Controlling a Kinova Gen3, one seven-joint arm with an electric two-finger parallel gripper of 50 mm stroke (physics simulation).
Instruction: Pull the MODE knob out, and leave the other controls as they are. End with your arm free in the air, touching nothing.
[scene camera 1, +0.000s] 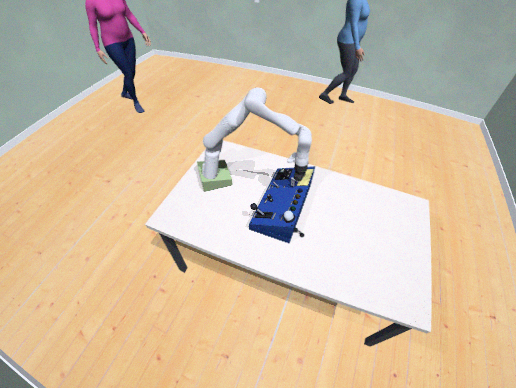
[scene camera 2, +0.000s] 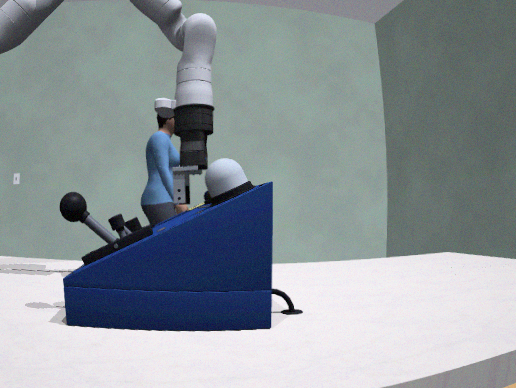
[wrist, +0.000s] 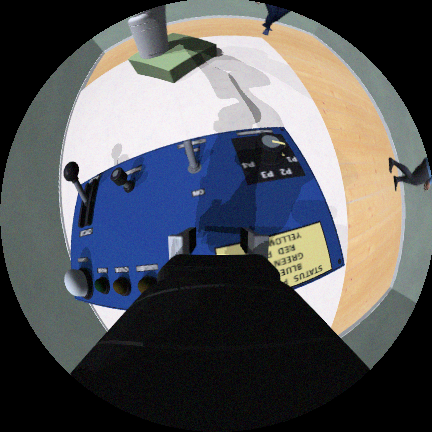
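Seen in the pictures: gripper, fingertip midpoint: (scene camera 1: 294, 182) (scene camera 2: 182, 203) (wrist: 217, 236); arm's base at its link origin: (scene camera 1: 210, 174) (wrist: 153, 50).
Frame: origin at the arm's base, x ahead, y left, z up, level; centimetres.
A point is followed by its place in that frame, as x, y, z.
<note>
The blue control panel (scene camera 1: 284, 194) @[51.2, -7.0, 3.4] (scene camera 2: 175, 270) @[48.9, -31.2, -1.3] (wrist: 150, 210) @[49.9, -7.6, 2.8] stands on the table. No label reading MODE can be made out. A black knob on a short stem (scene camera 1: 269, 198) @[43.1, -12.5, 3.5] (scene camera 2: 117, 221) @[42.8, -12.4, 3.8] (wrist: 119, 176) @[43.3, -10.4, 4.6] stands beside the lever; its label is too blurred to read. In the wrist view a green round control (wrist: 101, 284) @[57.6, -18.6, 8.6] and two amber ones, one in the middle (wrist: 121, 286) @[58.3, -13.9, 8.8] and one by the gripper (wrist: 146, 285), form a row. My gripper (scene camera 1: 294, 183) @[55.9, 0.8, 7.0] (scene camera 2: 181, 195) @[55.9, 0.8, 7.0] (wrist: 217, 236) @[55.9, 0.8, 7.0] is open and empty, low over the panel beside the yellow card. Its body hides part of the row. Contact cannot be judged.
A ball-topped lever (scene camera 1: 253, 206) @[36.2, -23.6, 7.2] (scene camera 2: 73, 206) @[36.2, -24.4, 5.8] (wrist: 71, 171) @[37.1, -21.0, 6.6] and a white dome (scene camera 1: 288, 215) @[56.4, -27.7, 11.6] (scene camera 2: 225, 177) @[55.6, -28.6, 9.6] (wrist: 77, 282) @[56.2, -23.7, 10.4] stick up. The panel also carries a grey toggle (wrist: 191, 157) @[44.8, 0.7, 2.5], a dial (wrist: 270, 141) @[46.2, 12.5, 3.5] with P1 to P4, and the yellow card (scene camera 1: 306, 176) @[62.1, 7.5, 7.6] (wrist: 305, 250) @[61.7, 10.8, 7.2].
</note>
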